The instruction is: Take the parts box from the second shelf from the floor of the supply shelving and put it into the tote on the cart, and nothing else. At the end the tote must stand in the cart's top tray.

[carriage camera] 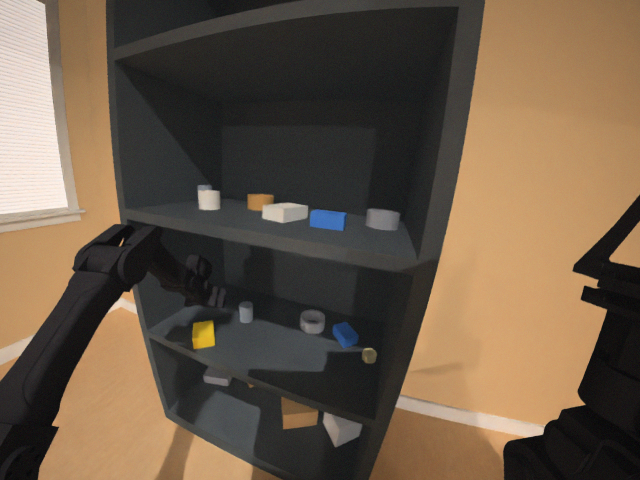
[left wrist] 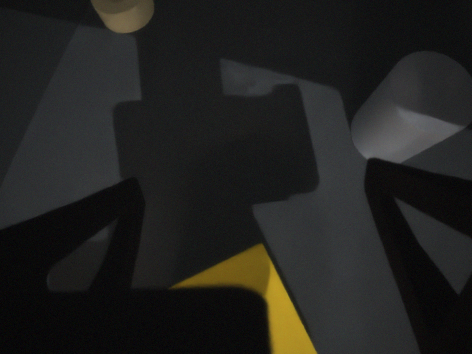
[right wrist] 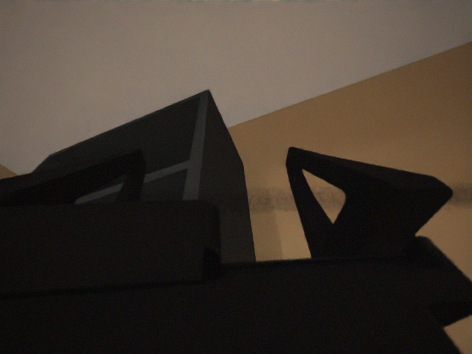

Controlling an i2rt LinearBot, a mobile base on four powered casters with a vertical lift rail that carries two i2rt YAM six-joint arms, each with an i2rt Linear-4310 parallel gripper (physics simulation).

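Frame: origin at the left arm's base, x ahead, y left, z up, level; metres.
Where they show: left gripper, fingertip midpoint: (carriage camera: 212, 301) (left wrist: 251, 181); right gripper, fingertip midpoint: (right wrist: 217, 156).
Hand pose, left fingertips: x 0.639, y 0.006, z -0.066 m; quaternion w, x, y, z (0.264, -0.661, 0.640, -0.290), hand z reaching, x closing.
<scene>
Things, the pixels of their top centre, and the offset from my left fingertips. "spot": a spot on its surface instead.
- yellow box at its top centre: (left wrist: 243, 341) (carriage camera: 203, 328) dx -0.080, dy +0.008, dz -0.064 m
- smaller blue box at its top centre: (carriage camera: 345, 330) dx -0.036, dy -0.512, dz -0.069 m
- grey cylinder at its top centre: (left wrist: 434, 91) (carriage camera: 245, 304) dx +0.056, dy -0.113, dz -0.039 m
- tan round piece at a spot on its surface: (left wrist: 127, 17) spot: dx +0.167, dy +0.093, dz -0.091 m
- grey ring at its top centre: (carriage camera: 313, 316) dx +0.034, dy -0.388, dz -0.061 m
- white box at its top centre: (carriage camera: 286, 205) dx -0.053, dy -0.271, dz +0.388 m
A yellow box (carriage camera: 203, 334) (left wrist: 239, 266) stands on the second shelf from the floor, near its front edge at the left; in the left wrist view the dark gripper body hides part of it. My left gripper (carriage camera: 219, 297) (left wrist: 251, 181) is open and empty, inside that bay, above the shelf; the yellow box is not between its fingers. My right gripper (right wrist: 217, 156) is open and empty, away from the shelves. A smaller blue box (carriage camera: 345, 334) lies on the same shelf at the right. The tote and the cart do not show.
The dark shelving (carriage camera: 448, 149) encloses my left gripper. Near it stand a grey cylinder (carriage camera: 246, 312) (left wrist: 400, 117) and a tan round piece (left wrist: 127, 17). A grey ring (carriage camera: 312, 330) is farther right. The shelf above holds several things, including a white box (carriage camera: 285, 212).
</scene>
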